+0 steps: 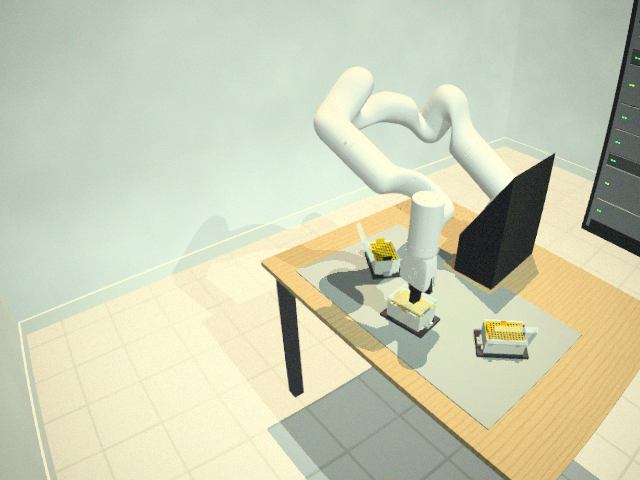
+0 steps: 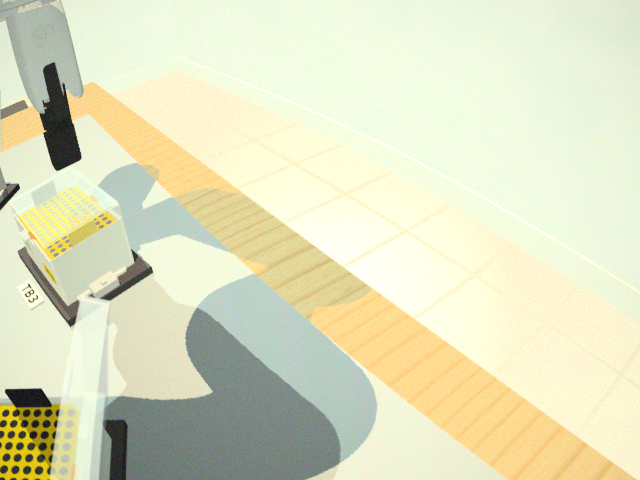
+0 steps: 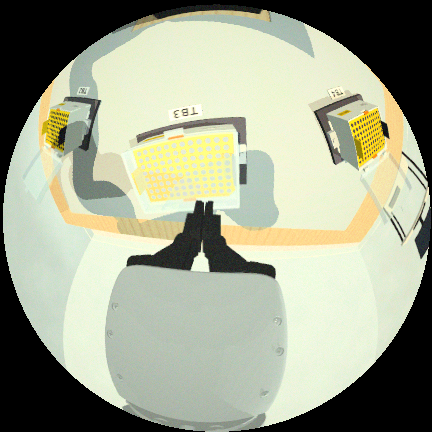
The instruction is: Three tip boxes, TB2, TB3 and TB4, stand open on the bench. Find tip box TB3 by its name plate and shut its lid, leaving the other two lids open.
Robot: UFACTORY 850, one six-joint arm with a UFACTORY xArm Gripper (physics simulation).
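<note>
Tip box TB3 [image 1: 405, 314] [image 2: 98, 260] stands in the middle of the three, by its name plate [image 2: 31, 293] [image 3: 185, 112]. Its clear lid [image 3: 182, 167] lies down over the yellow rack; I cannot tell if it is fully seated. My gripper [image 1: 414, 299] [image 2: 67, 165] [image 3: 204, 211] is shut and empty, pointing down, with its tips at or just above the lid's edge opposite the name plate; contact is unclear. TB2 [image 1: 385, 266] [image 2: 31, 439] [image 3: 57, 131] has its lid [image 1: 364, 240] [image 2: 85, 361] [image 3: 41, 172] raised. TB4 [image 1: 504, 347] [image 3: 370, 137] has its lid [image 1: 531, 334] [image 3: 382, 185] open.
A grey mat [image 1: 465, 377] lies under the boxes on the wooden bench [image 1: 599, 372]. A tall black block [image 1: 496, 237] stands at the mat's side near the arm's base. TB2's raised lid sticks up above its box. A dark equipment rack [image 1: 590, 206] stands beyond the bench.
</note>
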